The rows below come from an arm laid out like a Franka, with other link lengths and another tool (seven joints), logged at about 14 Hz.
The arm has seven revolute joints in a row. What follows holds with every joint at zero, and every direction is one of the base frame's.
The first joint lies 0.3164 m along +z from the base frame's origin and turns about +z.
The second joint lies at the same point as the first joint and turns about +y.
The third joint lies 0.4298 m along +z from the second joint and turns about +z.
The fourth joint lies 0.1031 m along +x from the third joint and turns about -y.
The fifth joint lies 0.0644 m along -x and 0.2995 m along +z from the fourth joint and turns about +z.
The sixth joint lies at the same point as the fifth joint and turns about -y.
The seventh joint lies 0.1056 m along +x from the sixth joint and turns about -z.
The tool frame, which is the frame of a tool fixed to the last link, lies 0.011 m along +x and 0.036 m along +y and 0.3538 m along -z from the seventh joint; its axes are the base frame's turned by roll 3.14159, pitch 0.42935 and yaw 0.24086 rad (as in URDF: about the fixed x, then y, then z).
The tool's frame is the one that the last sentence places.
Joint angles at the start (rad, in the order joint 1, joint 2, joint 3, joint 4, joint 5, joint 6, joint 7):
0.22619 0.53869 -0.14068 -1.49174 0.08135 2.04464 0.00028
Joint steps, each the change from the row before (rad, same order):
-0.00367 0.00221 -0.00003 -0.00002 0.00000 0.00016 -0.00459
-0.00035 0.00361 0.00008 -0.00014 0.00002 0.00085 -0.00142
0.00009 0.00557 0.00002 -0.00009 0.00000 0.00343 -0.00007
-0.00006 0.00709 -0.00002 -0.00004 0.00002 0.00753 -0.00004
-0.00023 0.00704 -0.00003 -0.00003 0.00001 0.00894 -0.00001
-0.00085 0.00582 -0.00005 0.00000 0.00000 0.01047 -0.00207
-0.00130 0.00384 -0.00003 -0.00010 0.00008 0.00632 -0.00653
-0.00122 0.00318 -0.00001 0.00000 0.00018 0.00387 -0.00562
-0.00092 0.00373 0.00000 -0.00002 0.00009 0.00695 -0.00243
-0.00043 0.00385 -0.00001 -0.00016 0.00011 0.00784 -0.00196
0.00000 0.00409 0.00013 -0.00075 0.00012 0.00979 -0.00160
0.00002 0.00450 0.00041 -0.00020 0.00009 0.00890 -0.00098
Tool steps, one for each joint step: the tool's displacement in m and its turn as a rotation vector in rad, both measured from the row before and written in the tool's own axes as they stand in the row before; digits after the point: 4 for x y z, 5 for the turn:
0.0000 0.0026 0.0018 -0.00031 -0.00208 -0.00085
0.0008 0.0002 0.0025 -0.00029 -0.00290 -0.00111
0.0020 0.0001 0.0032 -0.00036 -0.00231 -0.00004
0.0033 0.0006 0.0032 -0.00107 0.00020 0.00052
0.0036 0.0009 0.0029 -0.00132 0.00163 0.00085
0.0037 0.0014 0.0017 -0.00240 0.00435 -0.00024
0.0020 0.0013 0.0014 -0.00322 0.00220 -0.00423
0.0013 0.0010 0.0015 -0.00230 0.00061 -0.00371
0.0023 0.0012 0.0011 -0.00185 0.00299 -0.00080
0.0026 0.0009 0.0010 -0.00201 0.00360 -0.00072
0.0030 0.0006 0.0010 -0.00231 0.00469 -0.00074
0.0030 0.0004 0.0012 -0.00191 0.00397 -0.00058

